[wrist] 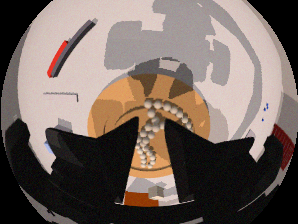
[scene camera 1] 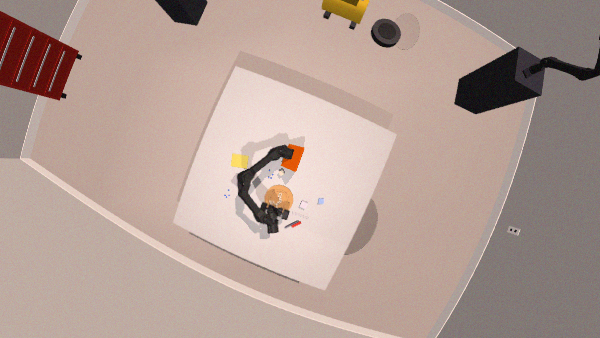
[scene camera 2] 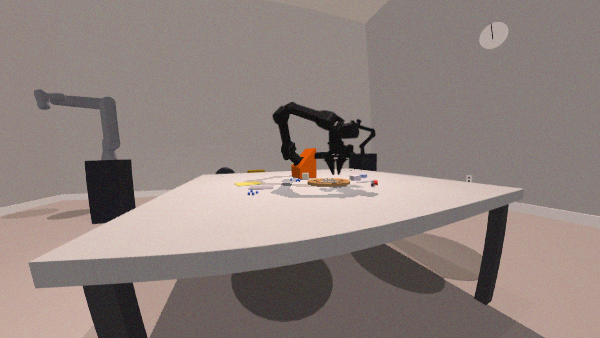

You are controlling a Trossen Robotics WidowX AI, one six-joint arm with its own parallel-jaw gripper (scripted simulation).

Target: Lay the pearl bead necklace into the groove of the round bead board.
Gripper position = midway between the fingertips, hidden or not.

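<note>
There is a tool [wrist: 65,50] here, and a round tan bead board [wrist: 158,145] as well. As for my gripper [scene camera 2: 335,174], I see it from scene camera 2, and the wrist view [wrist: 151,122] gives me another look at it.
</note>
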